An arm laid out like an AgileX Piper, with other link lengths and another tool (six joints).
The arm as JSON. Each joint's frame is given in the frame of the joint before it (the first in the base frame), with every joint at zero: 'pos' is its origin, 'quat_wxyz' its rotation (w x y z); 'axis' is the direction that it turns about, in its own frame. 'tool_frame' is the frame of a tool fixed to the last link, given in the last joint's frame.
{
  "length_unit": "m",
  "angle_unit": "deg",
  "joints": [
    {
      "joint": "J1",
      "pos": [
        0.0,
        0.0,
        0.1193
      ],
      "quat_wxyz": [
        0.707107,
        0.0,
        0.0,
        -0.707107
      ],
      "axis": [
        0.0,
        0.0,
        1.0
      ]
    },
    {
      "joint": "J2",
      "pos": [
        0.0,
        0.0,
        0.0
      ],
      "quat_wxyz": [
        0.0,
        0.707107,
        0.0,
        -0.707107
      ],
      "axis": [
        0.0,
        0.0,
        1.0
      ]
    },
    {
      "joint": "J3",
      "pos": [
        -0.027,
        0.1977,
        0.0
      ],
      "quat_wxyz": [
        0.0,
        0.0,
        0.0,
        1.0
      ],
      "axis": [
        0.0,
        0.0,
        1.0
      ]
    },
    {
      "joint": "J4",
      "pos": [
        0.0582,
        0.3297,
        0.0
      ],
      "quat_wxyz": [
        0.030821,
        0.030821,
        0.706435,
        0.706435
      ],
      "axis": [
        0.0,
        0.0,
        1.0
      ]
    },
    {
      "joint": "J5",
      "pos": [
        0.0,
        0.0,
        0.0
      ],
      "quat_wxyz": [
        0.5,
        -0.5,
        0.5,
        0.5
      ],
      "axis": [
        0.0,
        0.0,
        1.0
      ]
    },
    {
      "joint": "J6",
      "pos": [
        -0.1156,
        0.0,
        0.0
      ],
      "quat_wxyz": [
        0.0,
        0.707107,
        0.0,
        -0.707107
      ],
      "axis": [
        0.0,
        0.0,
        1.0
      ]
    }
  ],
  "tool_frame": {
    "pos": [
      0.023,
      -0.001,
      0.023
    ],
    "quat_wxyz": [
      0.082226,
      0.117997,
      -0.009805,
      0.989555
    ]
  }
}
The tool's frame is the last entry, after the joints.
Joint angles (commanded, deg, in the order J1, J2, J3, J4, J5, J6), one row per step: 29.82 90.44 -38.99 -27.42 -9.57 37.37; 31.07 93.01 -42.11 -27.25 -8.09 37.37; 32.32 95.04 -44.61 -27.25 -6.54 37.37; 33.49 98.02 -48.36 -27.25 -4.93 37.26; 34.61 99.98 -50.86 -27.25 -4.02 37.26; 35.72 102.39 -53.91 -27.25 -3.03 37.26; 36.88 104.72 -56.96 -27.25 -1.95 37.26; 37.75 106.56 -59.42 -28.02 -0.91 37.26; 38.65 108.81 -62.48 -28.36 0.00 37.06; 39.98 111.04 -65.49 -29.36 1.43 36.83; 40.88 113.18 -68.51 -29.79 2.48 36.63; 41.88 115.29 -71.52 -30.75 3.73 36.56
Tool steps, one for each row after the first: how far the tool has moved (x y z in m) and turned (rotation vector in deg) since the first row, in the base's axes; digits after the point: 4 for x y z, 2 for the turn. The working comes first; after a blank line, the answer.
Tool pose at each row, in the base's axes (x y z in m, rotation vector in deg; the steps are taken from these numbers as rounded here): 0.3426 0.1824 0.0067 74.55 116.01 52.72; 0.3477 0.1933 0.0063 73.91 117.06 51.99; 0.3503 0.2032 0.0054 73.10 118.25 51.06; 0.3569 0.2153 0.0052 72.13 119.17 50.29; 0.3598 0.2260 0.0053 71.19 119.95 50.18; 0.3639 0.2377 0.0052 70.26 120.65 50.06; 0.3675 0.2499 0.0052 69.28 121.35 49.93; 0.3704 0.2592 0.0053 67.63 122.09 49.48; 0.3747 0.2704 0.0060 66.16 122.55 49.45; 0.3763 0.2834 0.0058 63.56 123.61 48.77; 0.3797 0.2944 0.0066 62.02 123.99 48.61; 0.3823 0.3057 0.0073 59.94 124.48 48.19

0.0051 0.0109 -0.0004 -0.71 0.47 0.66; 0.0077 0.0208 -0.0013 -1.62 0.98 1.41; 0.0143 0.0329 -0.0015 -2.49 1.21 2.13; 0.0172 0.0436 -0.0014 -2.89 1.25 2.95; 0.0213 0.0553 -0.0015 -3.29 1.26 3.72; 0.0249 0.0675 -0.0015 -3.72 1.24 4.52; 0.0278 0.0768 -0.0014 -4.63 0.94 5.54; 0.0321 0.0880 -0.0007 -5.19 0.49 6.45; 0.0337 0.1010 -0.0009 -6.60 -0.01 8.04; 0.0371 0.1120 -0.0001 -7.28 -0.51 8.92; 0.0397 0.1233 0.0006 -8.33 -1.16 10.05
